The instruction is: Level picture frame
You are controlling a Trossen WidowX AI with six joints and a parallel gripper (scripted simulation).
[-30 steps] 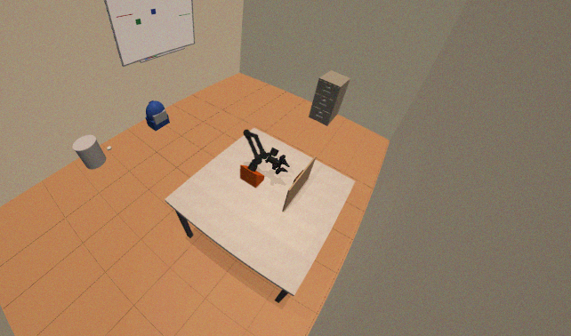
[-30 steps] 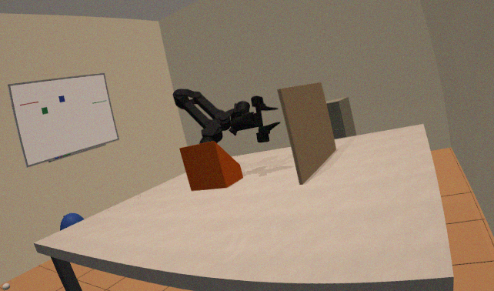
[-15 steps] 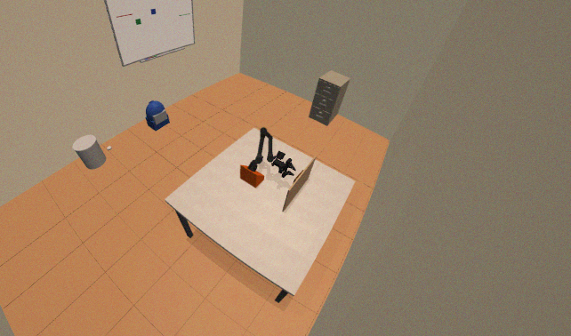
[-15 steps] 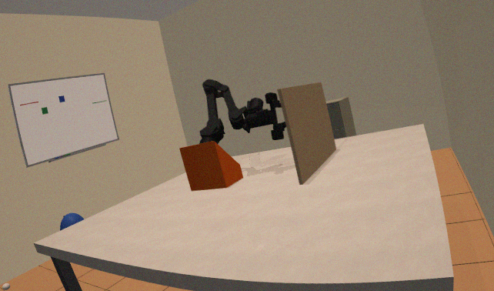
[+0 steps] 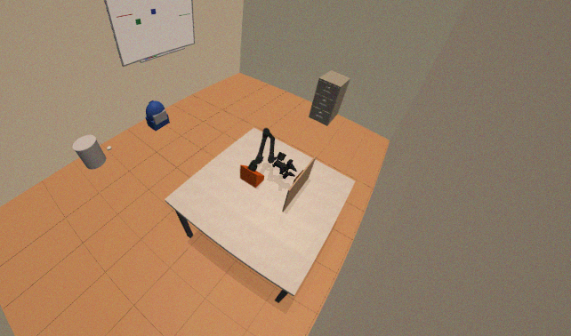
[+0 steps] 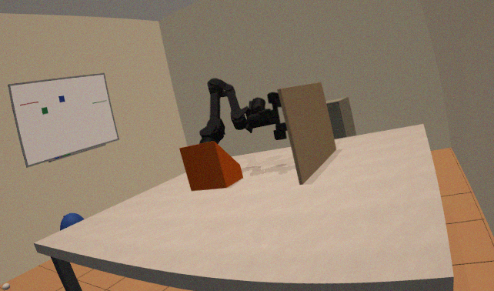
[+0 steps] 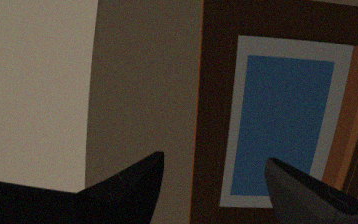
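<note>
Right now the picture frame is 50 mm ahead of my gripper tip, 10 mm to the right of it and 50 mm below it. The rest, counted from my gripper tip: wall panel (60 mm ahead, 20 mm to the right, 60 mm below).
</note>
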